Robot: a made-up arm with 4 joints.
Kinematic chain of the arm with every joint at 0, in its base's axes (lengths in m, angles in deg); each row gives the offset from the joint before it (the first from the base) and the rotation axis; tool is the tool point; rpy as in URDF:
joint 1: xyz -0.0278 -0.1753 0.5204 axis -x
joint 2: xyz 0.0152 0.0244 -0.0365 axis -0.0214 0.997 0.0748
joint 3: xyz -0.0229 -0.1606 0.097 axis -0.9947 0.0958 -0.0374
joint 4: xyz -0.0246 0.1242 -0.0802 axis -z
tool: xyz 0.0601 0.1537 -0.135 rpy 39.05 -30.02 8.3
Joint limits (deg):
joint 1: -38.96..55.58
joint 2: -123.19..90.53
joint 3: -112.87..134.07
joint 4: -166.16..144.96
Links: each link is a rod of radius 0.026 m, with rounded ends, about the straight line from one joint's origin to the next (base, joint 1, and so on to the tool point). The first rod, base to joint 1, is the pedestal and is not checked.
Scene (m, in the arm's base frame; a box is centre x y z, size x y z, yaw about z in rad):
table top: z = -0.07
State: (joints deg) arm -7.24 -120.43 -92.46 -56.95
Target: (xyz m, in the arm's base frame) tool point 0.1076 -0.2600 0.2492
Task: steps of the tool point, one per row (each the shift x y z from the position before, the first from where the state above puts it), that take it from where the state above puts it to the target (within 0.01 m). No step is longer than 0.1 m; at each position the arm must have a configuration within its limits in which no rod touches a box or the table.
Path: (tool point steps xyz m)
1: 0.0402 0.0321 0.0502
2: 0.0557 0.0143 0.0385
3: 0.0642 -0.0055 0.0233
4: 0.0644 -0.0261 0.0069
5: 0.0560 -0.0459 -0.0075
6: 0.0400 -0.0630 -0.0176
7: 0.0183 -0.0757 -0.0216
8: -0.0061 -0.0824 -0.0186

